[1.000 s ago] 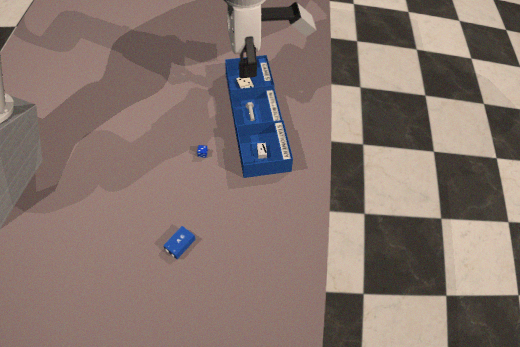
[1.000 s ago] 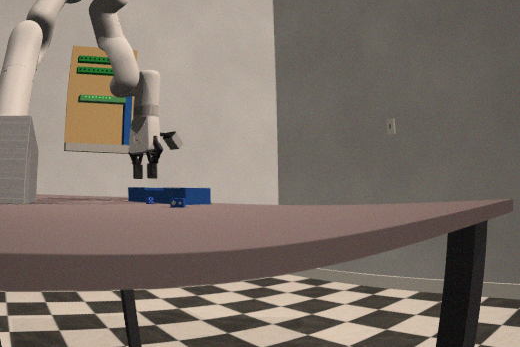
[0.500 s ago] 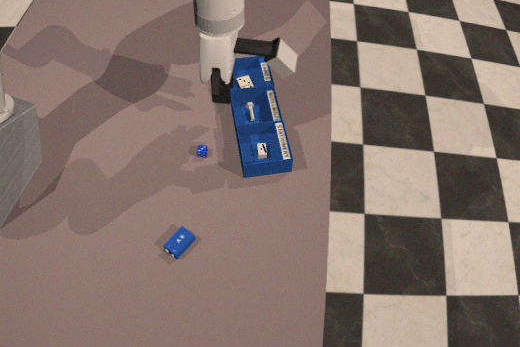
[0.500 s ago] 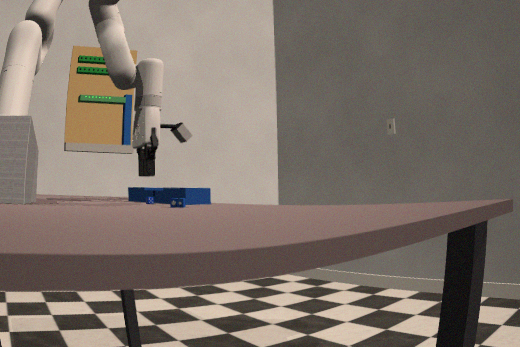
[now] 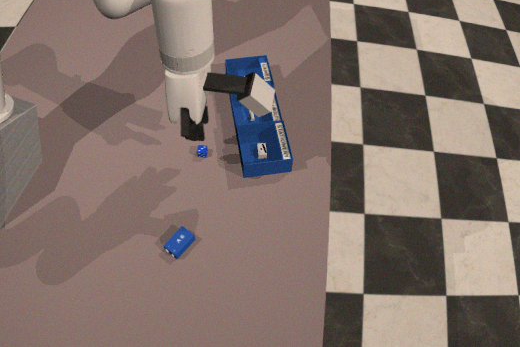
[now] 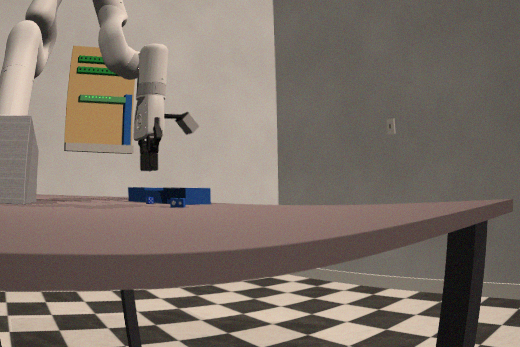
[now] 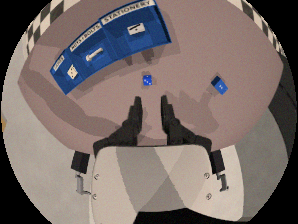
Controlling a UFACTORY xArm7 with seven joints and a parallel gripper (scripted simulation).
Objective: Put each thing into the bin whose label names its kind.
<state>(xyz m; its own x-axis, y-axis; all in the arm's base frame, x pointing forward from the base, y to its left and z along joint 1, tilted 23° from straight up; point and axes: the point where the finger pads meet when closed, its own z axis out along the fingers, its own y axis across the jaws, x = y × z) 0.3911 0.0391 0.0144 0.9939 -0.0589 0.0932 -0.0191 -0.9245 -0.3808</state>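
Now: the blue die 9 cm below my hand and 1 cm to the left of it. Also, from my hand: blue three-part bin: 10 cm to the left, 9 cm ahead, 8 cm below; then bolt: 11 cm to the left, 9 cm below, 8 cm ahead; then white sharpener: 11 cm ahead, 8 cm below, 2 cm to the left.
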